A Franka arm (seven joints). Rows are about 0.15 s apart.
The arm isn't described. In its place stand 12 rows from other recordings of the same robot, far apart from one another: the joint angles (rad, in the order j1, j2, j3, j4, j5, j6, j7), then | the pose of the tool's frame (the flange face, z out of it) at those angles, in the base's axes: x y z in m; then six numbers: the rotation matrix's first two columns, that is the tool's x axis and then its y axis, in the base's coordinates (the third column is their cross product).
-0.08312, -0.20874, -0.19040, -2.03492, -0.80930, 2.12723, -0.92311 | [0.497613 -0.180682 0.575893 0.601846 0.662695 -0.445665 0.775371 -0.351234 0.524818]
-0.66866, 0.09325, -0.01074, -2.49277, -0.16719, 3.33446, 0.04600 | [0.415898 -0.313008 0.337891 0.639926 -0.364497 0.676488 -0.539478 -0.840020 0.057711]
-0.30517, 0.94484, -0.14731, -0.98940, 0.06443, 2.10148, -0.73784 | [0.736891 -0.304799 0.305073 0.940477 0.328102 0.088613 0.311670 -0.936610 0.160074]
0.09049, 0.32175, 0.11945, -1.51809, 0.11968, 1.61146, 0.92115 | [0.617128 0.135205 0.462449 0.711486 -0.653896 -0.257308 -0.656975 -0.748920 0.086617]
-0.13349, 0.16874, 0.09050, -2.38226, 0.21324, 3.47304, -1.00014 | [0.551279 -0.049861 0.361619 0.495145 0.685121 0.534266 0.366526 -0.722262 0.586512]
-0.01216, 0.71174, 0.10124, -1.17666, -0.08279, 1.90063, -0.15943 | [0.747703 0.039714 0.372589 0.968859 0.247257 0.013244 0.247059 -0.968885 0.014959]
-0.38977, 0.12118, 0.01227, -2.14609, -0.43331, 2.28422, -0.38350 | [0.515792 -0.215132 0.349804 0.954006 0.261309 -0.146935 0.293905 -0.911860 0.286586]
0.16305, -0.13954, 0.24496, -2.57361, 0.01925, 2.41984, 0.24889 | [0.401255 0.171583 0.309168 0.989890 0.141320 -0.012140 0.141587 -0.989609 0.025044]
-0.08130, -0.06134, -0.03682, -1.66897, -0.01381, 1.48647, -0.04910 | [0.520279 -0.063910 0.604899 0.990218 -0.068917 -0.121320 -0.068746 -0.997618 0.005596]
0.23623, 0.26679, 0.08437, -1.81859, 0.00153, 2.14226, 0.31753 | [0.600481 0.195970 0.397625 0.998869 -0.002292 0.047482 -0.000373 -0.999184 -0.040393]
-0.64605, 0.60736, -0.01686, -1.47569, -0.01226, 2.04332, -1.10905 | [0.558006 -0.434008 0.318745 0.897578 0.439392 -0.035882 0.438665 -0.898259 -0.026527]
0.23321, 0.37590, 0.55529, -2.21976, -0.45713, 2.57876, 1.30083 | [0.383670 0.399741 0.234121 0.982245 -0.168040 0.083411 -0.165357 -0.985496 -0.038142]
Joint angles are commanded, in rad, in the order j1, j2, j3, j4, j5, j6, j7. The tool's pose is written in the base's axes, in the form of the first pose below.
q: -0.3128, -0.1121, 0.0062, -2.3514, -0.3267, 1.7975, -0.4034
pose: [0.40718 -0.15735 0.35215 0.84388 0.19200 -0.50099 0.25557 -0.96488 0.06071]
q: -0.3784, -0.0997, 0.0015, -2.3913, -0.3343, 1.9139, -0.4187
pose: [0.39914 -0.18310 0.33524 0.87575 0.17479 -0.45000 0.22958 -0.97079 0.06970]
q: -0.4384, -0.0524, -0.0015, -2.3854, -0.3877, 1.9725, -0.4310
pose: [0.39543 -0.21288 0.31968 0.87597 0.16366 -0.45376 0.22884 -0.96908 0.09225]
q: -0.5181, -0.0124, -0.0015, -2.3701, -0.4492, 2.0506, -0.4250
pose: [0.39059 -0.25059 0.31152 0.89319 0.12735 -0.43126 0.20629 -0.96823 0.14133]
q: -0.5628, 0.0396, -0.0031, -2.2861, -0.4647, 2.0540, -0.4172
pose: [0.40162 -0.28371 0.31992 0.90857 0.07747 -0.41049 0.16196 -0.97112 0.17522]
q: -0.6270, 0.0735, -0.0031, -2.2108, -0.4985, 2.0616, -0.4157
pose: [0.40219 -0.32460 0.33422 0.92147 0.02204 -0.38784 0.11749 -0.96745 0.22416]
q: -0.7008, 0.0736, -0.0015, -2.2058, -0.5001, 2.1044, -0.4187
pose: [0.38423 -0.35490 0.33854 0.93604 -0.03285 -0.35037 0.05685 -0.96844 0.24269]
